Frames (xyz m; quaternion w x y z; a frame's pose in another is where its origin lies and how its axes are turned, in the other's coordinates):
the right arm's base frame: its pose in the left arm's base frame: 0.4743 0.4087 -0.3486 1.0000 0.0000 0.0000 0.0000
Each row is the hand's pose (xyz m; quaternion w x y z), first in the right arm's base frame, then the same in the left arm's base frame.
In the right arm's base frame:
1: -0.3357 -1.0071 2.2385 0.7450 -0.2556 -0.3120 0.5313
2: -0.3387 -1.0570 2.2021 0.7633 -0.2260 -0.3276 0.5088
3: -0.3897 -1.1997 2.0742 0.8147 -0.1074 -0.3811 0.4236
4: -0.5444 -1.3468 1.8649 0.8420 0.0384 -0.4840 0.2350
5: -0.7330 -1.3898 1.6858 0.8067 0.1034 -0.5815 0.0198
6: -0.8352 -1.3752 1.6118 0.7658 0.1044 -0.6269 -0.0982
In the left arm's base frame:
1: 0.1386 -0.5984 1.8899 0.7450 -0.2556 -0.3120 0.5313
2: 0.1356 -0.6483 1.8535 0.7633 -0.2260 -0.3276 0.5088
3: 0.0846 -0.7910 1.7256 0.8147 -0.1074 -0.3811 0.4236
4: -0.0701 -0.9381 1.5163 0.8420 0.0384 -0.4840 0.2350
5: -0.2587 -0.9811 1.3372 0.8067 0.1034 -0.5815 0.0198
6: -0.3609 -0.9665 1.2632 0.7658 0.1044 -0.6269 -0.0982

